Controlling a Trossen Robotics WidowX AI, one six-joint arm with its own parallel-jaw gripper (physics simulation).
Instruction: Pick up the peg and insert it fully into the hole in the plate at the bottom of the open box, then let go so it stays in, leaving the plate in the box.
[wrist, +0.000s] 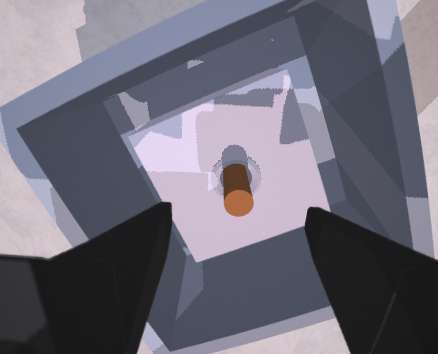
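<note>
The orange-brown peg stands upright in the hole near the middle of the plate, its round top end facing the camera. The pale pinkish plate lies at the bottom of the open blue-grey box, with a round ring around the hole. How deep the peg sits in the hole cannot be told from this view. My gripper is open above the box, one black finger on each side of the peg and well apart from it. Nothing is between the fingers, and they do not touch the peg.
The box's sloped walls rise on all sides of the plate, with the upper rim running across the upper left. A pale mottled surface shows outside the box. Patches of light and shadow fall on the plate and walls.
</note>
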